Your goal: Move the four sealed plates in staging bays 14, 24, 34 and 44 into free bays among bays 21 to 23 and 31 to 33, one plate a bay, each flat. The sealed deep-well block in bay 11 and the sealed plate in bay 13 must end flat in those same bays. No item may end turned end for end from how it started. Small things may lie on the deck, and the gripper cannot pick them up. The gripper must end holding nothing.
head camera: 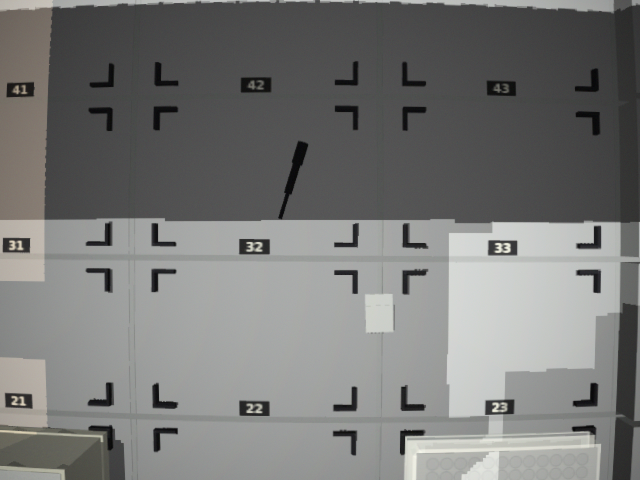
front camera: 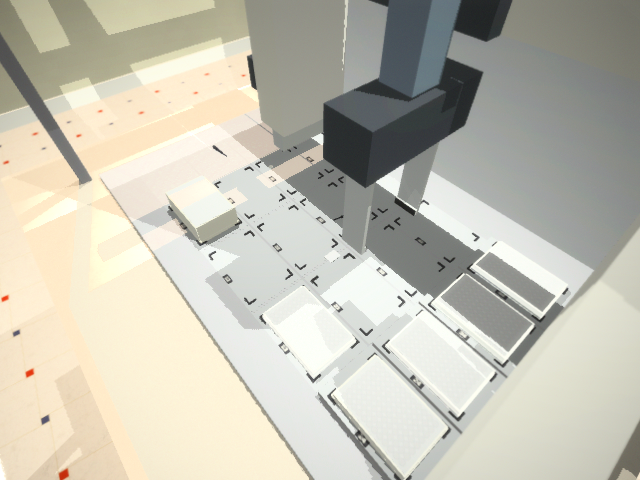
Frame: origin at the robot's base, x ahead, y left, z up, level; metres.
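Seen in the pictures: gripper, fingertip midpoint: (front camera: 381, 225); robot's base, link origin: (front camera: 170, 207).
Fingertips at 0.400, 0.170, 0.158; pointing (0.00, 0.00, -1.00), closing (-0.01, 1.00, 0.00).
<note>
Pixels of each thing's top centre, then the offset from my fingertips to it, as dx, dy, dz. "*": a spot on its surface instead.
- cream deep-well block, top centre: (front camera: 199, 199) -0.336, -0.127, -0.116
- white sealed plate, top centre: (front camera: 307, 325) -0.008, -0.127, -0.144
- bay 14, surface spot: (front camera: 390, 415) * +0.162, -0.130, -0.130
- bay 24, surface spot: (front camera: 440, 361) * +0.160, -0.026, -0.130
- bay 34, surface spot: (front camera: 483, 317) * +0.161, +0.079, -0.130
- bay 44, surface spot: (front camera: 519, 279) * +0.161, +0.184, -0.130
- thin dark tool, top centre: (head camera: 291, 179) -0.148, +0.084, -0.151
- small white piece, top centre: (head camera: 379, 313) (front camera: 332, 255) -0.091, -0.002, -0.157
My gripper (front camera: 382, 229) is open and empty, raised above the middle of the deck in the front view. The cream deep-well block (front camera: 202, 210) (head camera: 31, 454) sits flat in bay 11. A white sealed plate (front camera: 310, 330) (head camera: 504, 467) lies flat in bay 13. Four more sealed plates lie flat along the right side of the front view: in bay 14 (front camera: 390, 415), bay 24 (front camera: 440, 361), bay 34 (front camera: 483, 317) and bay 44 (front camera: 519, 279). No item shows in bays 21, 22, 23, 31 and 33.
A thin dark tool (head camera: 293, 173) lies inside bay 32. A small white piece (front camera: 331, 255) (head camera: 378, 313) lies in the gap between bays 22 and 23. Another dark tool (front camera: 219, 150) lies at the deck's far left. The pipetting stage (front camera: 299, 67) hangs behind the gripper.
</note>
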